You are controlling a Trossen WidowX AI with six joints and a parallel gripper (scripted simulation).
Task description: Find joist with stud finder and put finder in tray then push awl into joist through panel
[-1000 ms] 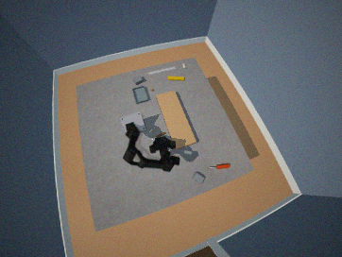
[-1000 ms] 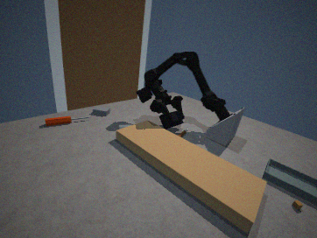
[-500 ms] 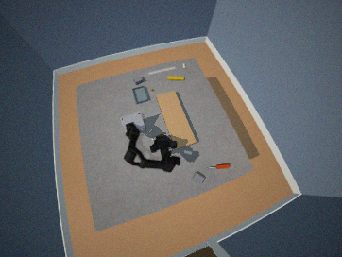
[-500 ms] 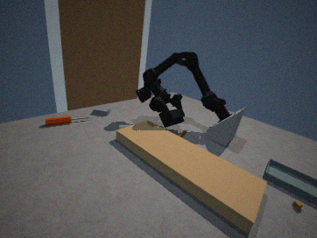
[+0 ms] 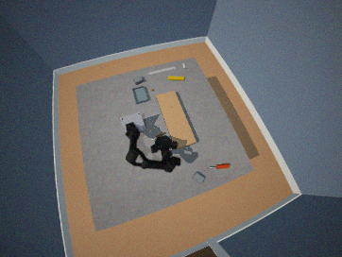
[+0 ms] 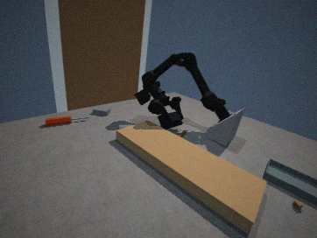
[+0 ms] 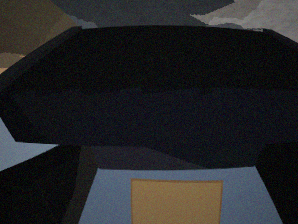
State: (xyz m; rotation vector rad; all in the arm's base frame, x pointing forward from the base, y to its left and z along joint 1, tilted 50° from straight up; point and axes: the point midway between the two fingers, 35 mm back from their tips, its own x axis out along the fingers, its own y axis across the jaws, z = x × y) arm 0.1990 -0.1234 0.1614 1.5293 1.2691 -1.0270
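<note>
My gripper tip is 8 cm above the awl, 5 cm to the right of it and 3 cm past it. The rest, counted from my gripper tip: black stud finder: 2 cm behind, 1 cm below; tray: 49 cm to the left, 7 cm below, 5 cm behind; small grey block: 37 cm to the right, 16 cm ahead, 7 cm below.
</note>
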